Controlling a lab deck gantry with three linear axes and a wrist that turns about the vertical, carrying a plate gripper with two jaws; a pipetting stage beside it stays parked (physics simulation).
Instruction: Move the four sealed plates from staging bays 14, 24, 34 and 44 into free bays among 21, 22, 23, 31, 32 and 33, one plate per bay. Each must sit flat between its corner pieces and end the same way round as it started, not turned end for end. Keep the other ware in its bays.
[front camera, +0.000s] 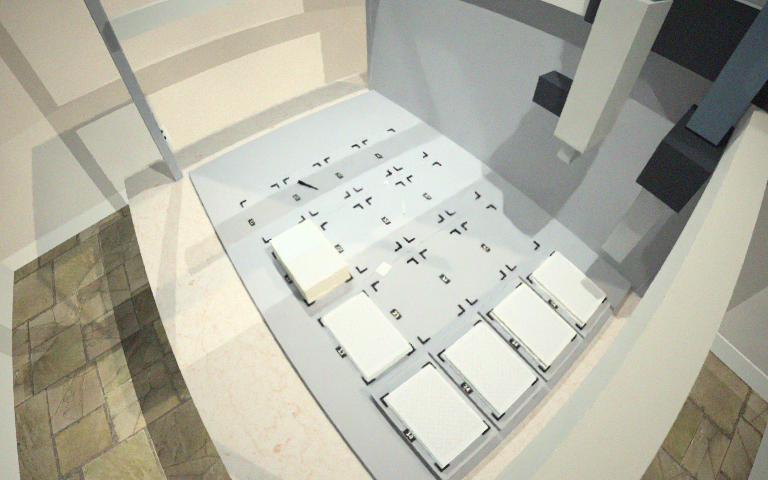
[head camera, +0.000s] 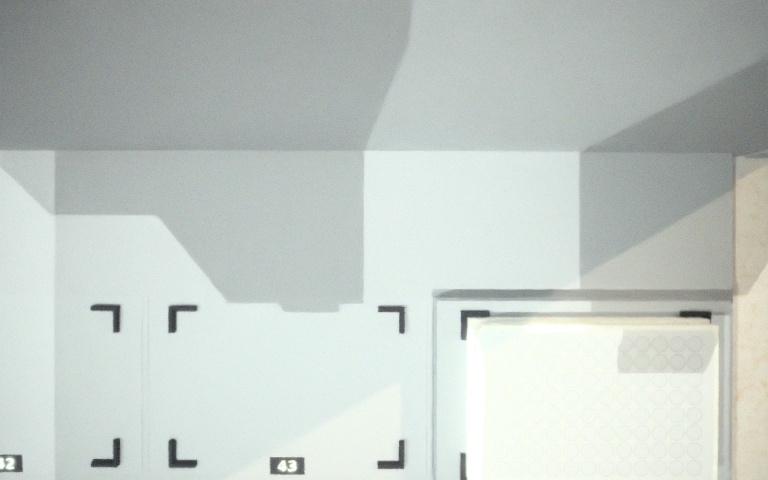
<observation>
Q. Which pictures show my gripper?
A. The front camera view only.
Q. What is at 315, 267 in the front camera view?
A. A cream block.
</observation>
